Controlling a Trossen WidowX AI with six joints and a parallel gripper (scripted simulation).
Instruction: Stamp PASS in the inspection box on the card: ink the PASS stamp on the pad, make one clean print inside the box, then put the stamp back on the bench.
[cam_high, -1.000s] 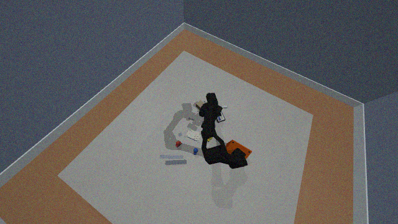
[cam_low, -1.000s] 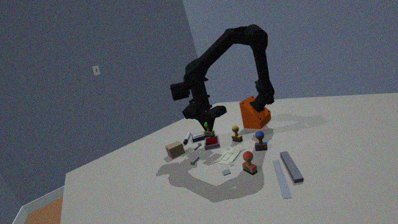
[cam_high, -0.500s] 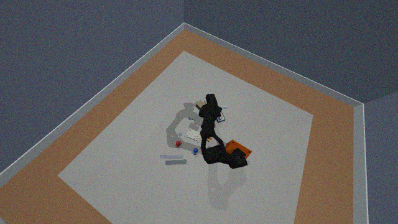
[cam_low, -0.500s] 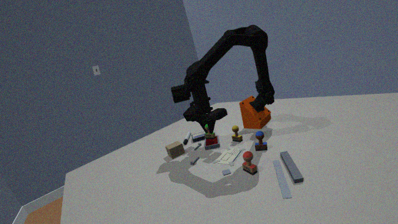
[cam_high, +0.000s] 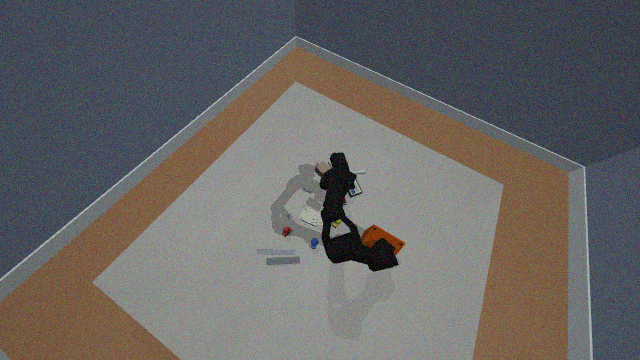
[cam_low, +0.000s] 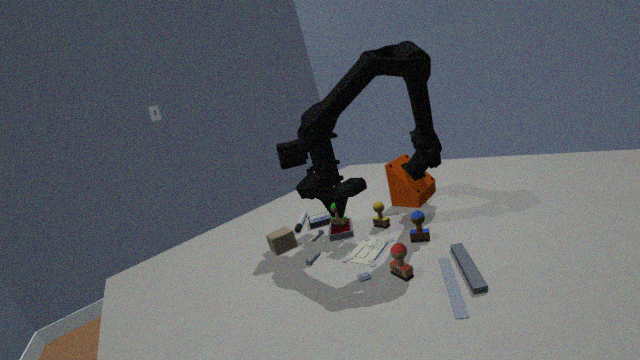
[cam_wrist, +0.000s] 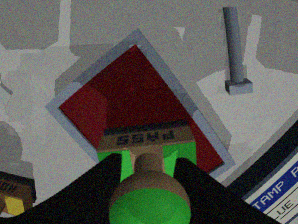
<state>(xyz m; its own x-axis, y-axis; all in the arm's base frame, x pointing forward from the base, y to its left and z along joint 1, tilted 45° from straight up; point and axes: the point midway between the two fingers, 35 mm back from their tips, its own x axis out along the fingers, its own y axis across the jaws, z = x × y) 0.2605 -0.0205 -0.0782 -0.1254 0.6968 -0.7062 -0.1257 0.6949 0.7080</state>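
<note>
My gripper tip is now right at the green-knobbed PASS stamp. The rest, counted from my gripper tip: red ink pad: 40 mm below; yellow stamp: 70 mm behind, 90 mm to the left, 20 mm below; white card: 40 mm ahead, 140 mm to the left, 40 mm below.
</note>
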